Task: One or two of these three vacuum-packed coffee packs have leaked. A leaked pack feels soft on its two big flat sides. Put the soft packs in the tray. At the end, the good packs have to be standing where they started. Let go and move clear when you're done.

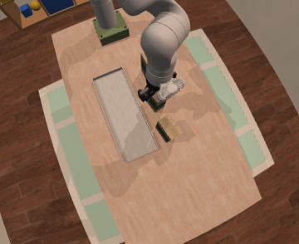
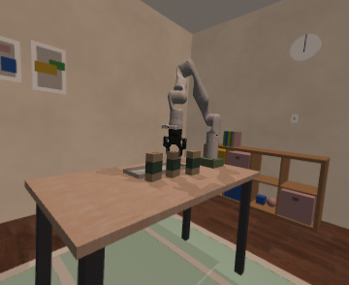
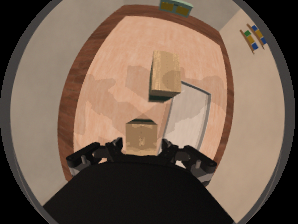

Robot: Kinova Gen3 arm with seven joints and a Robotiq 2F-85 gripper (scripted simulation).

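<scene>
My gripper is now 3 cm past the long grey tray, 14 cm to the left of it and 12 cm above it.
</scene>
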